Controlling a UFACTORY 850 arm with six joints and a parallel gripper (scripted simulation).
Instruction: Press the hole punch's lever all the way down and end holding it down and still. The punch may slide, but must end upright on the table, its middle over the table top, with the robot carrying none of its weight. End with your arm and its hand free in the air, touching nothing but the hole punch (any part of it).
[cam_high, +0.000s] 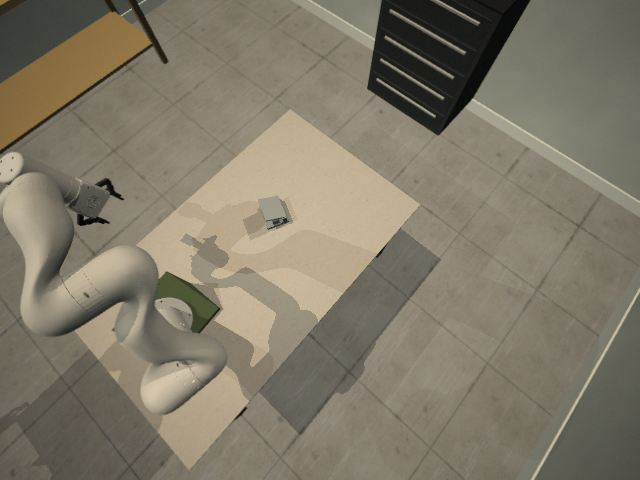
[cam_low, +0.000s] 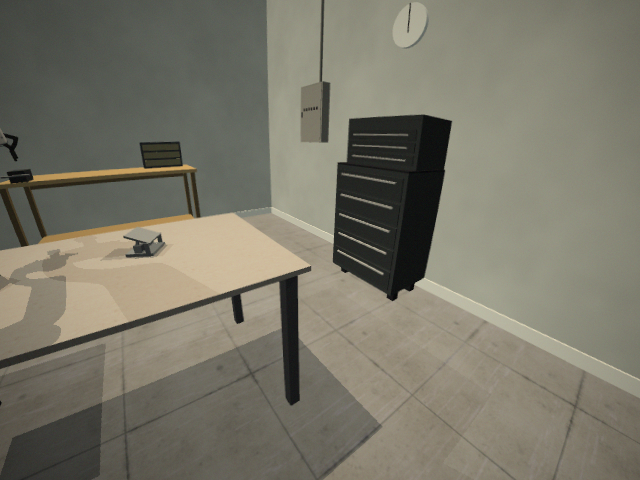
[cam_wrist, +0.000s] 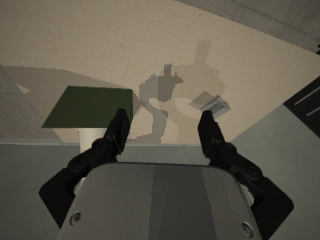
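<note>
Right now the grey hole punch is 39 cm ahead of my hand, 34 cm to the right of it and 33 cm below it.
</note>
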